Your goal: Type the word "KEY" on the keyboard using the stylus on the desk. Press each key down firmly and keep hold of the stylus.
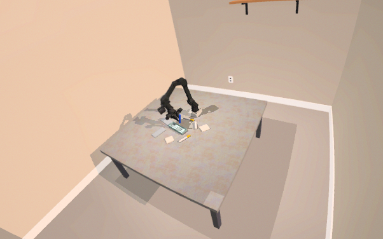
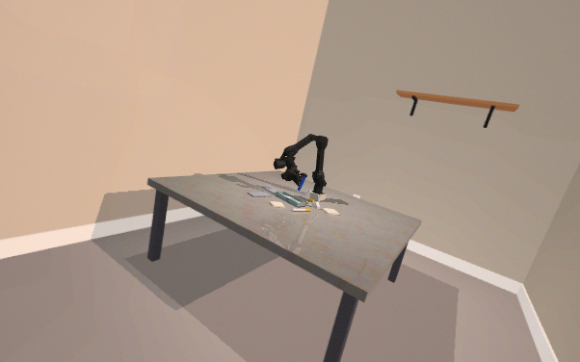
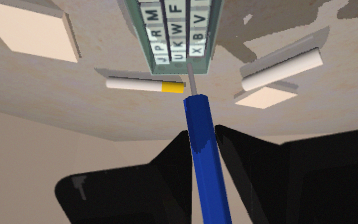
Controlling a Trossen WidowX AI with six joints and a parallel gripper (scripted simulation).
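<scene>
Now: gripper tip 2 cm short of the keyboard, 5 cm to the left of it and 10 cm above it. Round my gripper tip: white stick 11 cm behind, 8 cm to the left, 10 cm below; blue stylus 1 cm below; grey tip 1 cm ahead, 1 cm to the right, 4 cm below.
</scene>
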